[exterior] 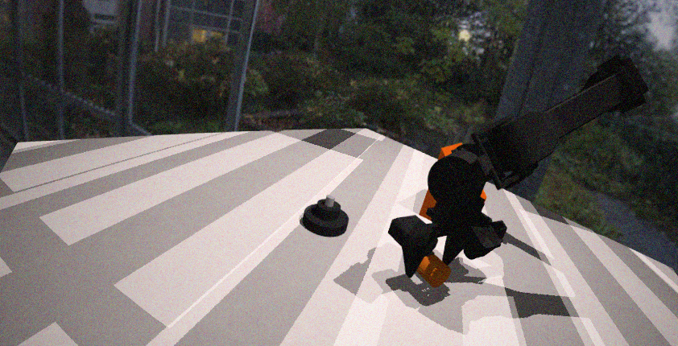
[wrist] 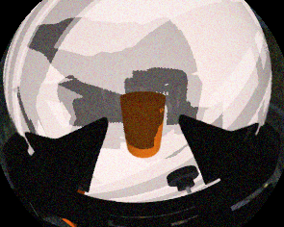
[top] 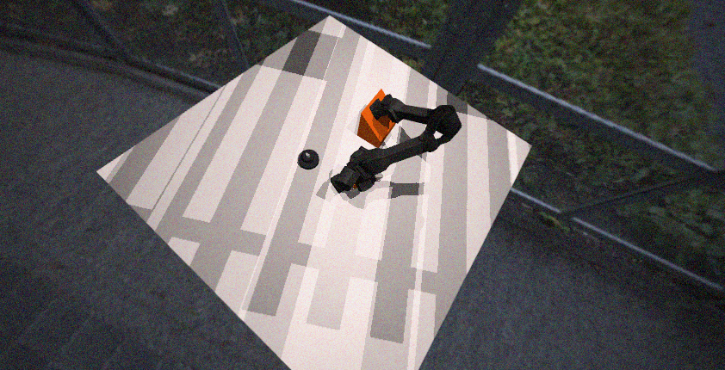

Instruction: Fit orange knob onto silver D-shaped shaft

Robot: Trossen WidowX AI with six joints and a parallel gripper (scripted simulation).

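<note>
My gripper tip is now 1 cm to the right of the orange knob and 1 cm below it. The rest, counted from my gripper tip: pedestal (4 cm ahead, 20 cm to the right, 2 cm above).
</note>
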